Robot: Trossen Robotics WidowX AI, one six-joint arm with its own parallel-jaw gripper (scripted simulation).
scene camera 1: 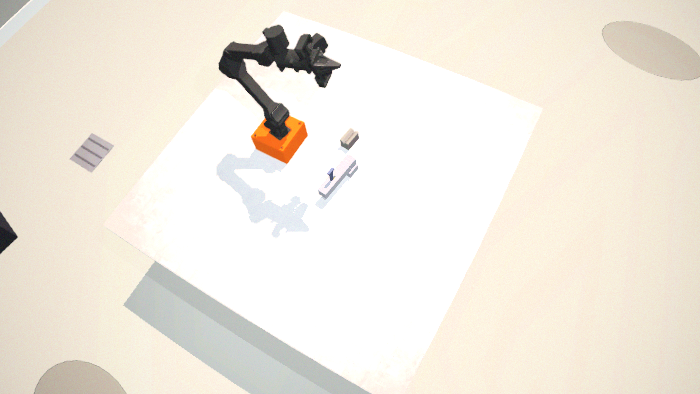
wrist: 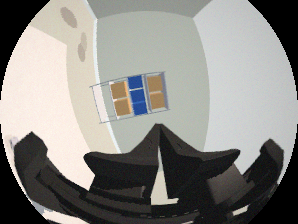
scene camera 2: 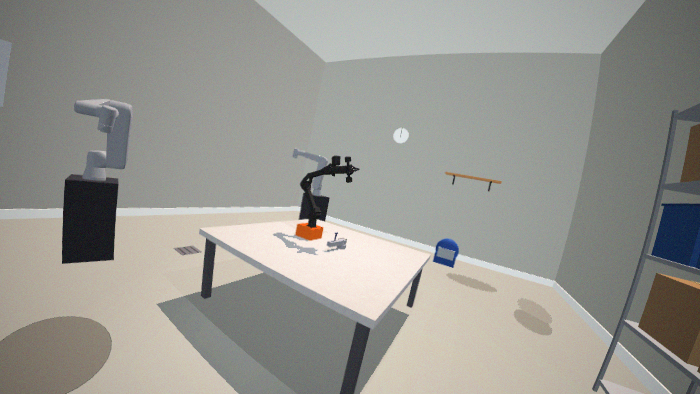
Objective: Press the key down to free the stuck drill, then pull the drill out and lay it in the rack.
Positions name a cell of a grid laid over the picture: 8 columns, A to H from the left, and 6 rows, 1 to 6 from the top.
Note:
My gripper (scene camera 1: D1) is shut and holds nothing.
My gripper is seen too in the wrist view (wrist: E4).

